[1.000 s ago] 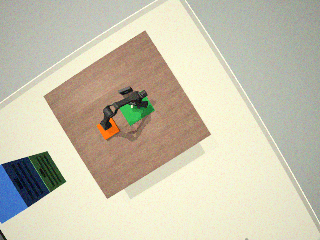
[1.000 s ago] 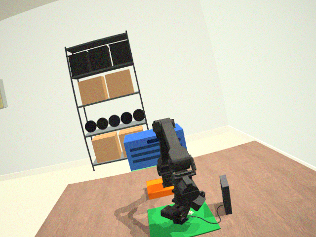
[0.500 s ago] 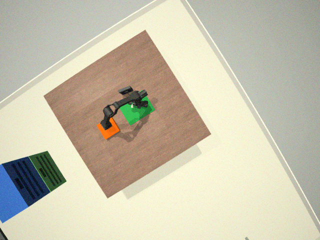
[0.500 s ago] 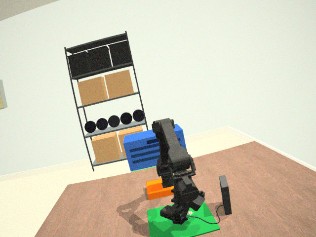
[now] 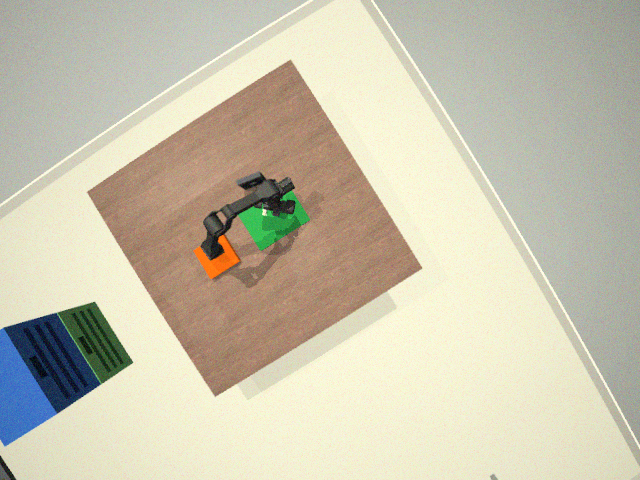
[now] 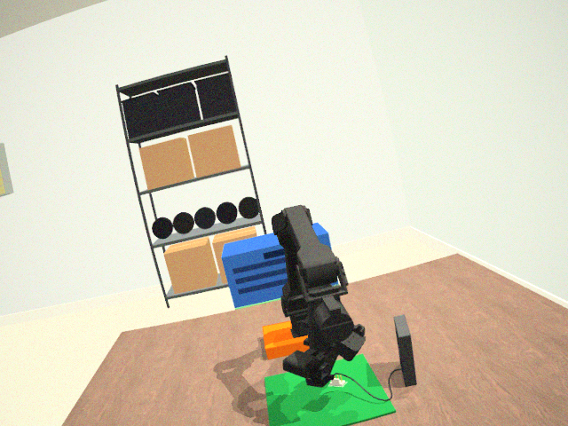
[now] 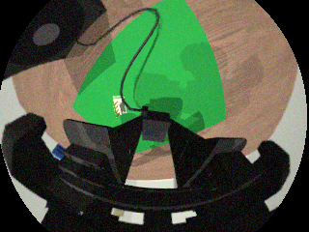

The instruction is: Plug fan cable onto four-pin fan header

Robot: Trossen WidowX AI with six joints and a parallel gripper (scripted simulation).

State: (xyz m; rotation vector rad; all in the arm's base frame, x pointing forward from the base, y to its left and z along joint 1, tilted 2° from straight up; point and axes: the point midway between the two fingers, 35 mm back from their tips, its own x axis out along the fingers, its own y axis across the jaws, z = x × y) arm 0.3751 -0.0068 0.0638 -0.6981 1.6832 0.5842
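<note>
Now: gripper tip 4 cm past the green board and 7 cm above it. From my gripper tip the other things lie so: fan plug 1 cm behind, 1 cm to the right; fan header 6 cm behind, 4 cm to the left, 5 cm below; dark fan 2 cm behind, 18 cm to the left, 1 cm above.
</note>
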